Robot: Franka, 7 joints.
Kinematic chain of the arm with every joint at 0, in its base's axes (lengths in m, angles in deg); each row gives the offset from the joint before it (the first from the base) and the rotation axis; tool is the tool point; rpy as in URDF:
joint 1: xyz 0 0 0.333 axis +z
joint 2: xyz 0 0 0 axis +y
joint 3: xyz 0 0 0.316 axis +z
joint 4: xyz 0.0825 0 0 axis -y
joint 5: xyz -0.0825 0 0.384 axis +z
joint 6: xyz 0 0 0 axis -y
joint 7: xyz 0.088 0 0 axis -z
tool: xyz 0 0 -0.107 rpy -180 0 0
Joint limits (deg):
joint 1: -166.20..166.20
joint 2: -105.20..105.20
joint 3: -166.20..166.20
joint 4: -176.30..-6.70
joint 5: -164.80..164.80
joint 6: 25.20..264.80
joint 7: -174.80..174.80
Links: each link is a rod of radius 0.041 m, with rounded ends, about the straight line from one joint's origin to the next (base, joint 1, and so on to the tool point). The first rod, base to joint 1, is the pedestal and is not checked.
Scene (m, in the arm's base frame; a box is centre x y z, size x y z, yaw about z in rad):
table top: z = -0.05
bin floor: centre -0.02 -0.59 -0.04 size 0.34 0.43 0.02 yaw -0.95
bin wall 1: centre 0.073 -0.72 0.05 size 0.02 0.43 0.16 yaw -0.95
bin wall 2: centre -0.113 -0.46 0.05 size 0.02 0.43 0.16 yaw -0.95
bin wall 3: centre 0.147 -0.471 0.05 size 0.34 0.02 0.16 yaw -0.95
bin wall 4: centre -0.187 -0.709 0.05 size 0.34 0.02 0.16 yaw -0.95
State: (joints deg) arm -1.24 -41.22 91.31 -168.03 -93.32 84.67 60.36
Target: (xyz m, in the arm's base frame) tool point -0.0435 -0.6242 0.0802
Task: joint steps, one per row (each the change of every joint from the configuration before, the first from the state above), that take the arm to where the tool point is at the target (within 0.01 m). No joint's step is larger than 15 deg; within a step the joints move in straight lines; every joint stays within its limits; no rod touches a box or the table.
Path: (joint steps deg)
1: 13.69 1.71 9.10 6.98 -1.50 2.29 0.00
2: 13.68 1.71 9.11 6.99 -1.50 2.28 0.00
3: 13.69 1.70 9.10 6.98 -1.50 2.29 0.00
4: 13.68 1.71 9.11 6.98 -1.49 2.28 0.00
5: 13.69 1.71 9.10 6.98 -1.50 2.29 0.00
6: 13.68 1.71 9.11 6.99 -1.50 2.29 0.00
7: 13.69 1.70 9.10 6.98 -1.50 2.28 0.00
8: 13.68 1.71 9.11 6.98 -1.50 2.29 0.00
9: -1.39 -12.23 1.02 4.81 -1.56 3.19 0.00
10: -1.39 -12.23 1.03 4.81 -1.57 3.18 0.00

